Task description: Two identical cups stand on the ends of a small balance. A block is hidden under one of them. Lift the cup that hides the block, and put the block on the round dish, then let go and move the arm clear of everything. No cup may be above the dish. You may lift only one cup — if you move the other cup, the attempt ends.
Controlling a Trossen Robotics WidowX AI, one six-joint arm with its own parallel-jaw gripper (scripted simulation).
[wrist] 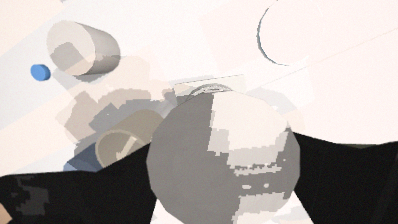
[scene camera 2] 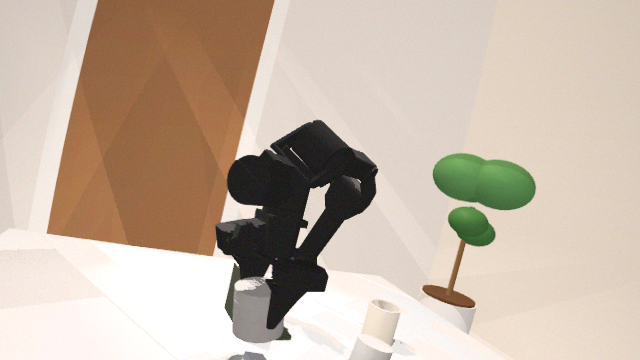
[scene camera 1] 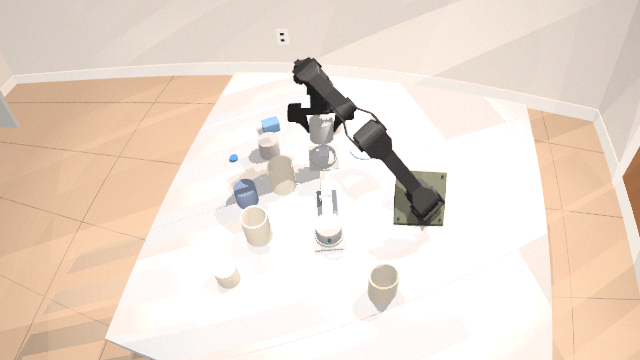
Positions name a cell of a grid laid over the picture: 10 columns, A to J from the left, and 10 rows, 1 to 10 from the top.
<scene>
my gripper: wrist F7; scene camera 2 E9; scene camera 1 F4
</scene>
